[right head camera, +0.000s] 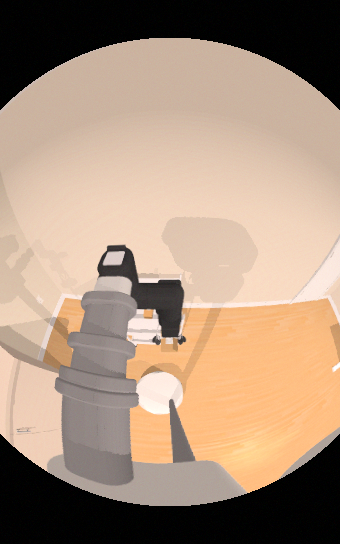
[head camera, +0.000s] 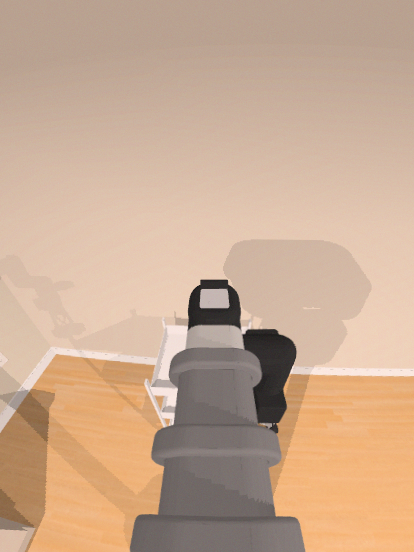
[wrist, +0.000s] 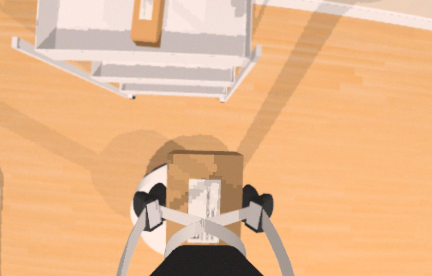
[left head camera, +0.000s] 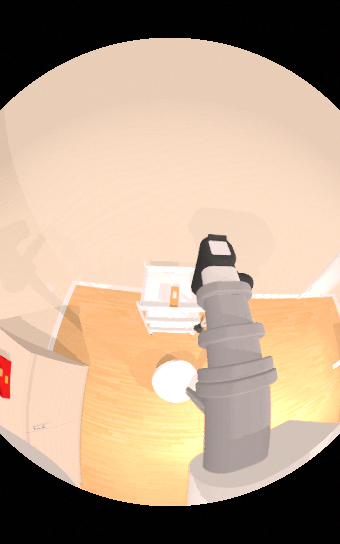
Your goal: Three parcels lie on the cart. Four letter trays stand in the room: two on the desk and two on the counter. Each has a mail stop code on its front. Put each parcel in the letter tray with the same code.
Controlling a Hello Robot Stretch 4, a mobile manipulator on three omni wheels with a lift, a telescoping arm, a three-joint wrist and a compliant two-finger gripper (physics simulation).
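Places are measured from the robot's base along level axes (x up, y back, z right), in metres.
Where they show: gripper, fingertip midpoint: (right head camera: 168, 341) (wrist: 203, 198); robot's base, link origin: (right head camera: 159, 391) (left head camera: 174, 379).
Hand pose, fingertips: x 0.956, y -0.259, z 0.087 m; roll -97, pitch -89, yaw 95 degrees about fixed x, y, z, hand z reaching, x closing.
Observation:
Things, the pixels of their top centre, and the offset from my fingertips. "pt": a spot on its surface instead.
- brown parcel, top centre: (wrist: 204, 211) (right head camera: 168, 336) dx +0.051, dy -0.003, dz +0.001 m
- orange-brown parcel, top centre: (wrist: 146, 7) (left head camera: 174, 294) (right head camera: 148, 306) dx -0.269, dy -0.317, dz -0.121 m
- red item, surface spot: (left head camera: 5, 377) pt dx -0.039, dy +0.469, dz -1.087 m
My gripper (wrist: 203, 198) (right head camera: 169, 340) is shut on a brown parcel (wrist: 227, 172) (right head camera: 169, 345), held in the air in front of the cart. The parcel's white label is partly covered by the gripper, and I cannot read its code. In the left head view the arm hides most of the gripper. The white cart (head camera: 169, 350) (left head camera: 154, 285) (wrist: 90, 53) stands by the far wall. An orange-brown parcel (left head camera: 174, 290) (right head camera: 148, 314) (wrist: 149, 30) with a white label lies on its top tray. A third parcel and the letter trays do not show in these views.
A white round thing (left head camera: 172, 381) (right head camera: 157, 392) (wrist: 155, 240) is on the floor in front of the cart, partly below the held parcel in the wrist view. A pale cabinet (left head camera: 57, 400) (right head camera: 35, 395) with a red item (left head camera: 5, 377) stands at the left. Walls rise behind the cart.

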